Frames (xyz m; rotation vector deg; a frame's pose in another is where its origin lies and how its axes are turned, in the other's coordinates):
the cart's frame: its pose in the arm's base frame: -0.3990 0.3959 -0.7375 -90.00 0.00 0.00
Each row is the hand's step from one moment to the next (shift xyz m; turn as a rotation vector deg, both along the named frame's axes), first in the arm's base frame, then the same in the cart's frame.
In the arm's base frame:
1: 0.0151 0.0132 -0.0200 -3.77 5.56 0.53
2: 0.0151 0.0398 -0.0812 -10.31 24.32 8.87
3: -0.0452 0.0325 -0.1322 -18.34 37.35 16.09
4: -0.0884 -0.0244 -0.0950 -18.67 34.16 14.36
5: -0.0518 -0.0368 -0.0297 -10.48 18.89 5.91
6: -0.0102 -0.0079 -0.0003 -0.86 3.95 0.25
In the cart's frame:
1: 0.0151 0.0200 0.0132 -3.77 -0.53 5.56
2: 0.0151 0.0812 0.0398 -10.31 -8.87 24.32
3: -0.0452 0.1322 0.0325 -18.34 -16.09 37.35
4: -0.0884 0.0950 -0.0244 -18.67 -14.36 34.16
5: -0.0518 0.0297 -0.0368 -10.48 -5.91 18.89
6: -0.0102 0.0003 -0.0079 -0.86 -0.25 3.95

